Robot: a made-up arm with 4 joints.
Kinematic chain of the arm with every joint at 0, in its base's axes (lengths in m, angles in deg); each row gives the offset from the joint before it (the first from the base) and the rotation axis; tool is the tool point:
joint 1: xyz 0 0 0.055 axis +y
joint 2: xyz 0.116 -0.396 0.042 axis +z
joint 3: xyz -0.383 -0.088 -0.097 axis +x
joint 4: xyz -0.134 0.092 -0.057 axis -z
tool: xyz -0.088 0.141 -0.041
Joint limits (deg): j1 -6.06..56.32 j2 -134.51..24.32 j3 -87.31..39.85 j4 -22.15..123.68
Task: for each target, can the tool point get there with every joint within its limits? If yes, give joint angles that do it. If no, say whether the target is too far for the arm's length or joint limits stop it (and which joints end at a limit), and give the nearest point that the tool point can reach.
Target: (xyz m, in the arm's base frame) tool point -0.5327 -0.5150 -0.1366
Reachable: yes | joints 11.05 10.16 -48.53 -3.58
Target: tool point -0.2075 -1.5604 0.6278
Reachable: no: too far | nearest point -0.4316 -0.8257 0.2540 | short by 0.854 m
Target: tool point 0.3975 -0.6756 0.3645
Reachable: no: joint limits stop it (at a limit: joint 1, joint 2, joint 3) | nearest point 0.4903 -0.2061 0.1114 | short by 0.541 m
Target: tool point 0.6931 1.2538 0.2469
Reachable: no: too far | nearest point 0.3393 0.2275 0.0821 | short by 1.098 m
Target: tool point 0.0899 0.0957 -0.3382
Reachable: yes | joints 22.35 -114.94 -71.93 39.55
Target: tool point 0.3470 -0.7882 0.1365
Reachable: no: joint limits stop it (at a limit: joint 1, joint 2, joint 3, joint 4) | nearest point -0.1127 -0.7062 -0.1043 | short by 0.525 m
